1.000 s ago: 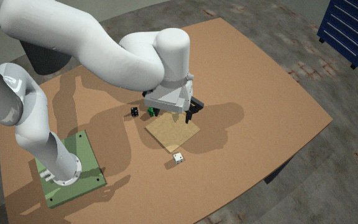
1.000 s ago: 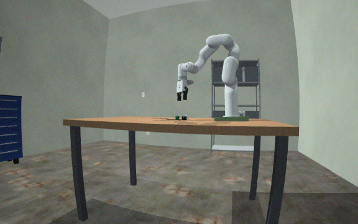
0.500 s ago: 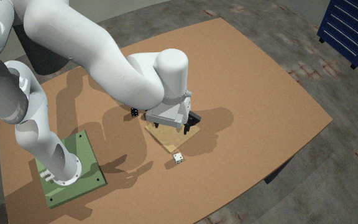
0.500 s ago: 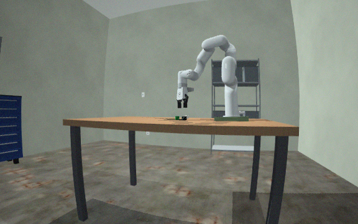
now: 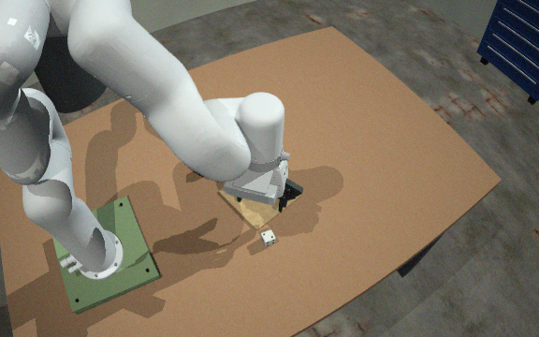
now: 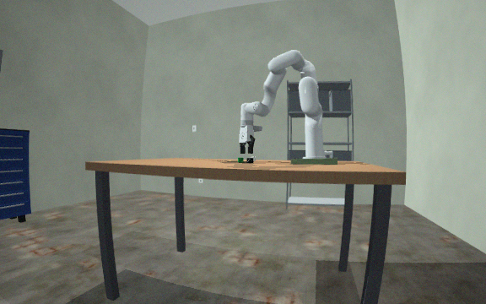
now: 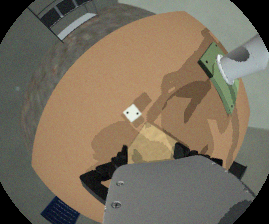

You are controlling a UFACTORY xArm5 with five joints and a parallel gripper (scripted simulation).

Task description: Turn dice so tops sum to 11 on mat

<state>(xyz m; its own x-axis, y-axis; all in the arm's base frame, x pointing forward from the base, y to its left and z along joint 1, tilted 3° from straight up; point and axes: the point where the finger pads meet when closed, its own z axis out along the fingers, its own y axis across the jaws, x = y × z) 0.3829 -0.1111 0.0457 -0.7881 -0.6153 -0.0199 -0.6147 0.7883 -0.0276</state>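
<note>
My gripper is now 30 mm short of the tan mat, 40 mm to the right of it and 50 mm above it. From my hand the other things lie so: green die (10 mm ahead, 140 mm to the left, 40 mm below); white die (30 mm behind, 70 mm to the right, 40 mm below); black die (50 mm behind, 180 mm to the left, 40 mm below).
</note>
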